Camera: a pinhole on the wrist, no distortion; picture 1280 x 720 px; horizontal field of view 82.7 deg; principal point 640.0 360.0 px. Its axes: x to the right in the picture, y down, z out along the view. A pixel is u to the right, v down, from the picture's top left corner.
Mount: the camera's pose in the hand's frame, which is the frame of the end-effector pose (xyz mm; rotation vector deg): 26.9 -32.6 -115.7 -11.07 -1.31 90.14
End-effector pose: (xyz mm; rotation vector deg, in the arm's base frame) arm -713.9 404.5 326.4 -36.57 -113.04 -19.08
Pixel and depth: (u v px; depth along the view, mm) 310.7 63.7 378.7
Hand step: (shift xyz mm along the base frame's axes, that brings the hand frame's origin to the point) -356.7 49.9 -19.7
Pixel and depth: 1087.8 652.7 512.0
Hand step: 38.2 360.3 -383.5
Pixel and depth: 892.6 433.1 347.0
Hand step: -63.3 187.2 -150.7
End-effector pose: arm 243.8 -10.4 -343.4 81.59 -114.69 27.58
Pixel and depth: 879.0 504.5 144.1
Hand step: -27.8 14.7 -25.1
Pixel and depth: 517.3 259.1 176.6
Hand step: 16.1 -73.9 -32.2
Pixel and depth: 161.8 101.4 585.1
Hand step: 144.9 -556.7 -309.5
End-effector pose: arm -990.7 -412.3 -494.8 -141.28 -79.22 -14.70
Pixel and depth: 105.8 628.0 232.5
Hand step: -198.4 57.1 -108.6
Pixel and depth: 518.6 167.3 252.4
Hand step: -8.0 120.2 -112.0
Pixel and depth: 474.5 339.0 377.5
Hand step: -71.2 118.8 -241.2
